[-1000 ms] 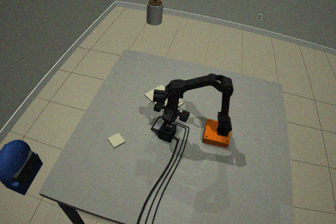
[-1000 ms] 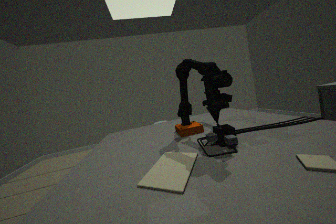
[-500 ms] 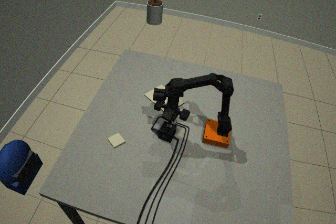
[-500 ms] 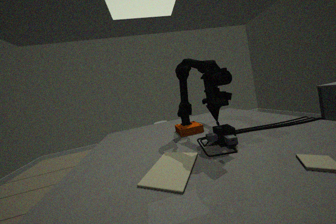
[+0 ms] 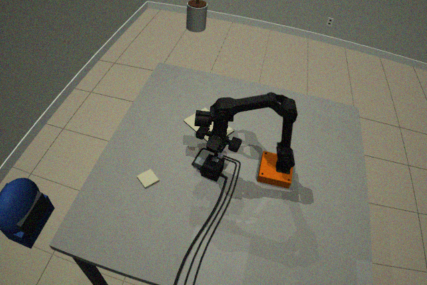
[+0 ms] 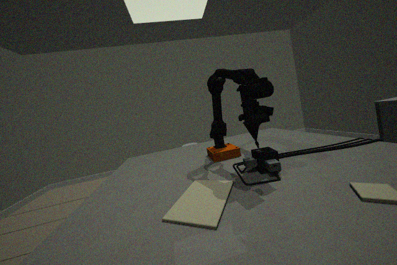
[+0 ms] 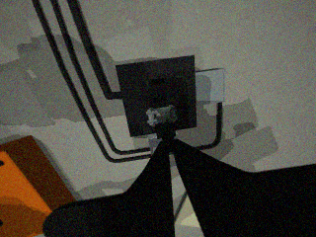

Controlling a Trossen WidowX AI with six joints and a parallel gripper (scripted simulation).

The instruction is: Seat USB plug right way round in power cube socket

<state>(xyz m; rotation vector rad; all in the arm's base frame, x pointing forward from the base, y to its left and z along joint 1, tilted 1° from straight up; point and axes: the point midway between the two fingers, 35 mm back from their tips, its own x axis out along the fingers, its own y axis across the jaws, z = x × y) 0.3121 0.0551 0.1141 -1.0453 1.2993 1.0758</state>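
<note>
Right now the socket is 1 cm to the left of my gripper tip and 6 cm below it. Round my gripper tip: dark USB plug: 1 cm below.
</note>
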